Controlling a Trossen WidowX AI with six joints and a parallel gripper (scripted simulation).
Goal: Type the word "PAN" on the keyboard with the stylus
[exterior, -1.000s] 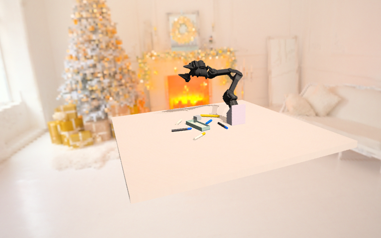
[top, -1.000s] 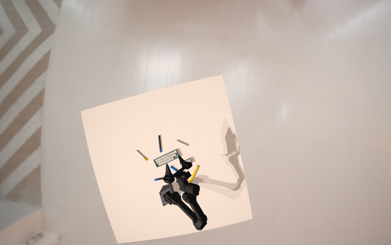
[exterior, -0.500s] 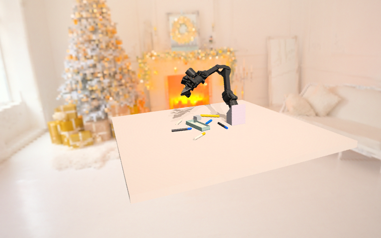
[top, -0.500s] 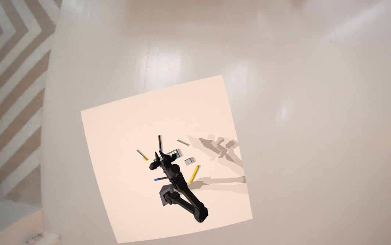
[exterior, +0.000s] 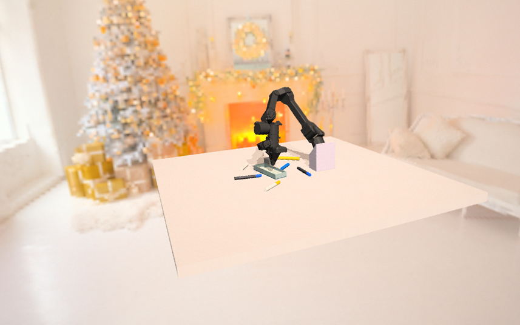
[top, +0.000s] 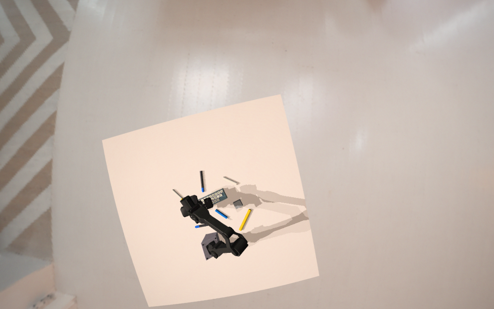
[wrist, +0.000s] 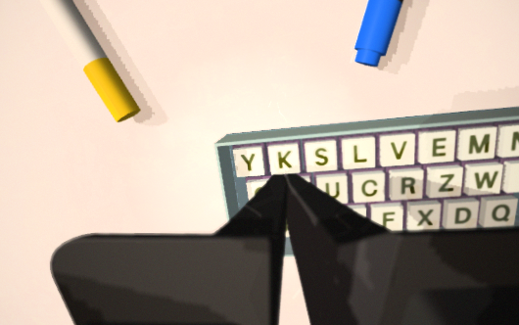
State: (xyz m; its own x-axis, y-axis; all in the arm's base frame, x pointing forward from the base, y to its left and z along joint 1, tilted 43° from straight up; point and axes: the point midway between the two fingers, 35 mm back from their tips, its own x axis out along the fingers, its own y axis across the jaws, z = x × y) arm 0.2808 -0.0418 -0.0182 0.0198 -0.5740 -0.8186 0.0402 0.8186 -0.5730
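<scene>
Now: the N key 10 mm ahead of my gripper tip, 120 mm to the right of it and 50 mm below it. Also, from my gripper tip: blue stylus 160 mm behind, 120 mm to the right, 50 mm below; white-and-yellow pen 60 mm ahead, 120 mm to the left, 50 mm below; grey stylus tip 180 mm behind, 140 mm to the right, 50 mm below.
</scene>
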